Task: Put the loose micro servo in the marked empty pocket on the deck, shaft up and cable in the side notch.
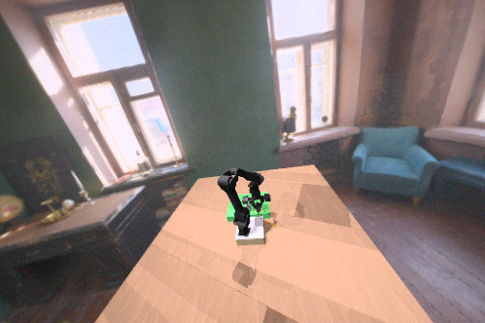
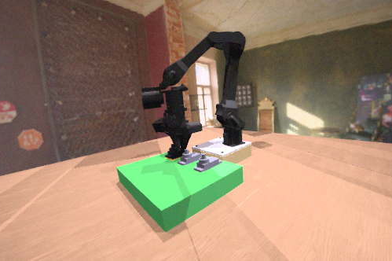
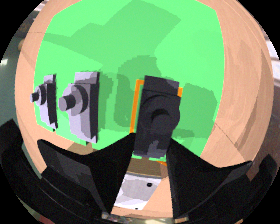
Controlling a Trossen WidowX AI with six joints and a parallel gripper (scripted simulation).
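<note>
The green deck is 10 cm to the left of my gripper tip, 10 cm ahead of it and 4 cm below it.
</note>
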